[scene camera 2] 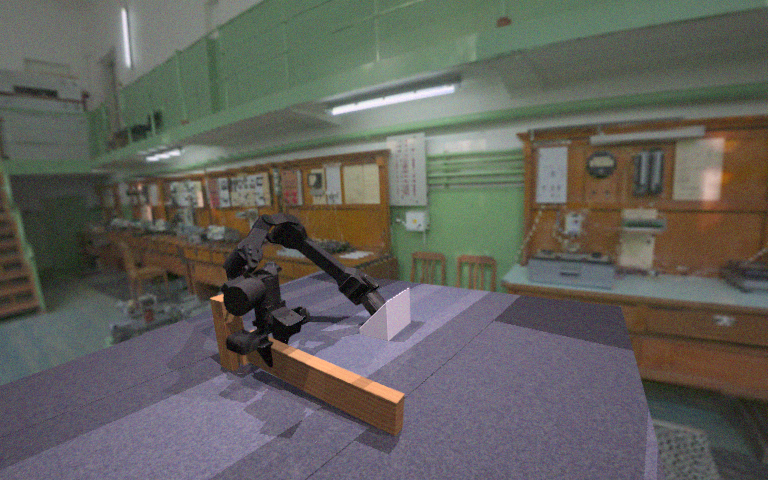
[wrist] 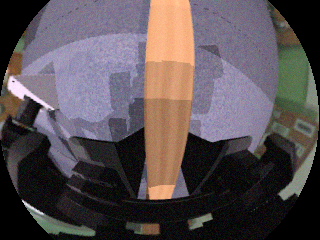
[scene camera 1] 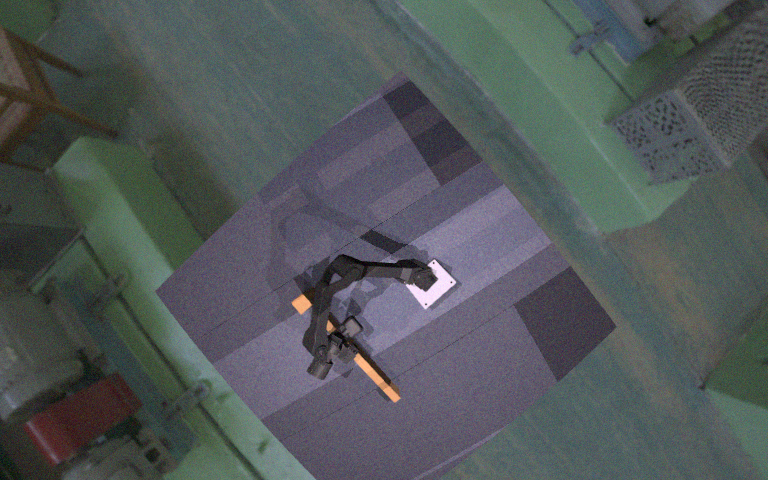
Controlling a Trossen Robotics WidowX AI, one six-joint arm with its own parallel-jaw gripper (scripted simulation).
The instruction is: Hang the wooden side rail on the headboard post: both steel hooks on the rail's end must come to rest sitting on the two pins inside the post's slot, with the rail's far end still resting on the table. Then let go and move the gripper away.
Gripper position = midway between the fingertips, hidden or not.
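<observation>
You'd see my gripper [scene camera 2: 276, 363] here, and it's also there in the wrist view [wrist: 160, 128] and in scene camera 1 [scene camera 1: 340, 333]. There's a wooden side rail [scene camera 2: 382, 407] too, and scene camera 1 [scene camera 1: 374, 372] shows that rail as well. I can also see a wooden headboard post [scene camera 2: 225, 323].
</observation>
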